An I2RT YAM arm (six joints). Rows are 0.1 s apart.
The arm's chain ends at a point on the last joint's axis. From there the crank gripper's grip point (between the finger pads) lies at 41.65 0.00 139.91 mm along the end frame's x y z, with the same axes.
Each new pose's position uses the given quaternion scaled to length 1; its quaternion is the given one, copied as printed.
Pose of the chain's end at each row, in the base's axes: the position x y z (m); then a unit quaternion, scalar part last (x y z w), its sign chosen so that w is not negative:
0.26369 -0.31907 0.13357 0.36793 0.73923 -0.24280 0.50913
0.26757 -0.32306 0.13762 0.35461 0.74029 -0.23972 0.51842
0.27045 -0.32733 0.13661 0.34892 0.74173 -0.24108 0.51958
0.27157 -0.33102 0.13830 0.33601 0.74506 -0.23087 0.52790
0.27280 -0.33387 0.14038 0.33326 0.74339 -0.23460 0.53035
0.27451 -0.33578 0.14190 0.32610 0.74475 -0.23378 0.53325
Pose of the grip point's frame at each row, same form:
0.33523 -0.40935 0.04390 0.36793 0.73923 -0.24280 0.50913
0.34239 -0.41264 0.04994 0.35461 0.74029 -0.23972 0.51842
0.34573 -0.41697 0.04939 0.34892 0.74173 -0.24108 0.51958
0.35089 -0.41809 0.05206 0.33601 0.74506 -0.23087 0.52790
0.35228 -0.42185 0.05522 0.33326 0.74339 -0.23460 0.53035
0.35520 -0.42331 0.05742 0.32610 0.74475 -0.23378 0.53325

